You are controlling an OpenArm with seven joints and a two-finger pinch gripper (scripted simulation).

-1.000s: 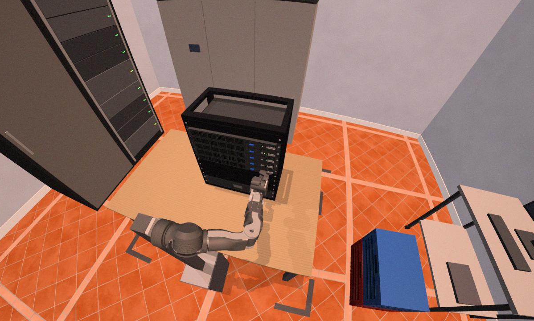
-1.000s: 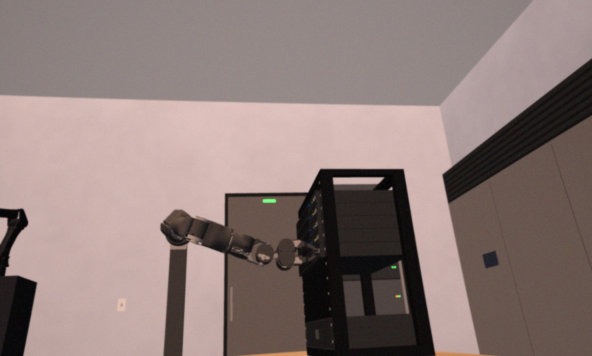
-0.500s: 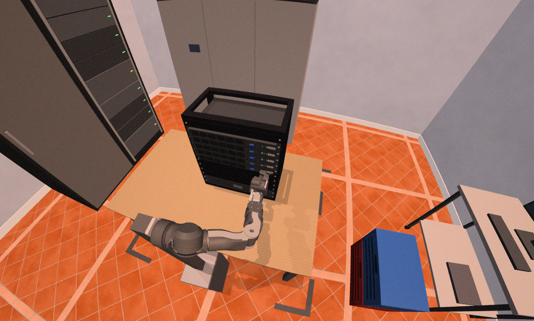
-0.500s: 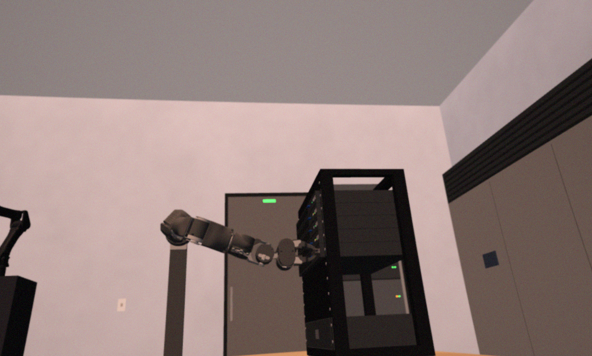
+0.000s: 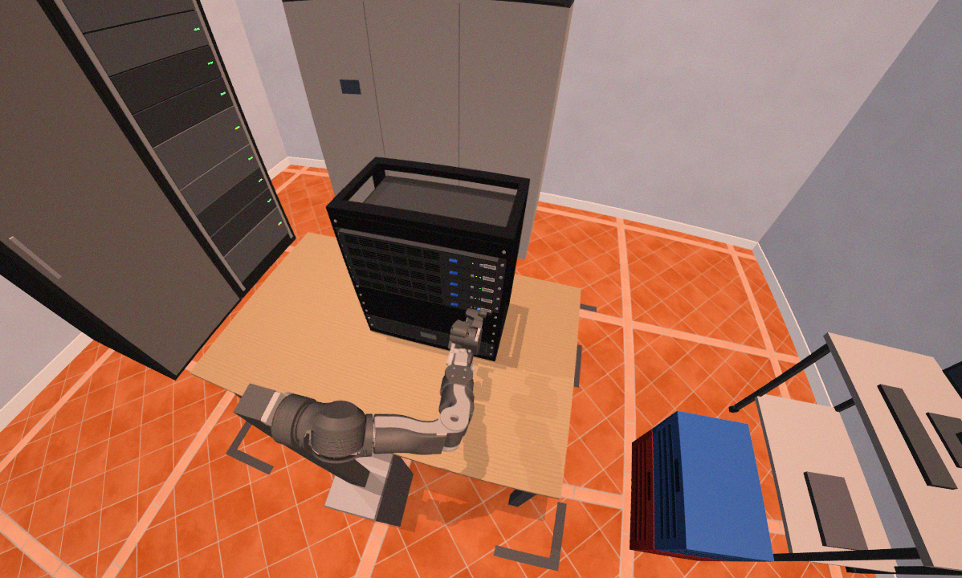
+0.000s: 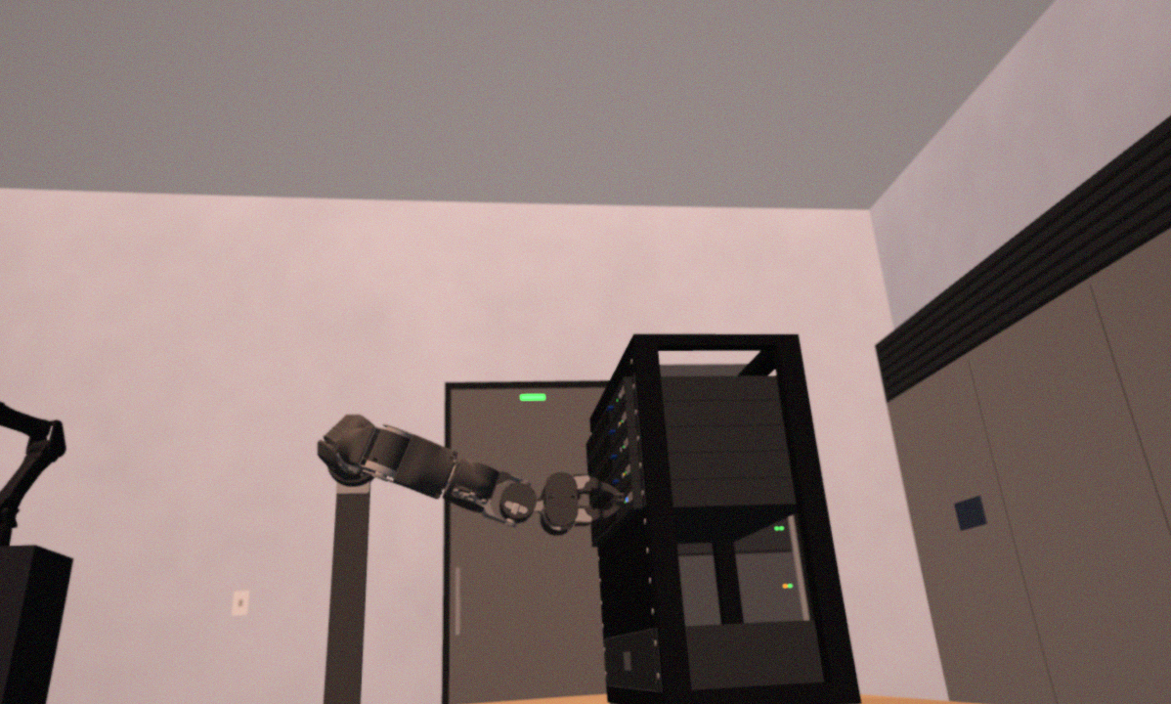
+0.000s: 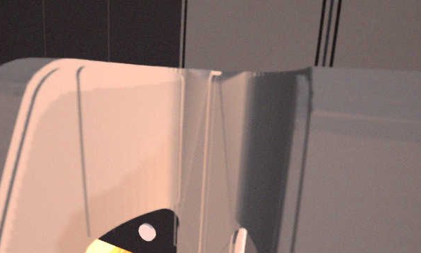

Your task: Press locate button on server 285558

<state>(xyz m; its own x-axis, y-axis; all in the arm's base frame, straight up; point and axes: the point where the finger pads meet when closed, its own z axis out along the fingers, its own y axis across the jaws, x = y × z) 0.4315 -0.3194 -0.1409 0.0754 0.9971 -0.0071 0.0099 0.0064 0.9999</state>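
Right now my hand is 20 mm short of the locate button.
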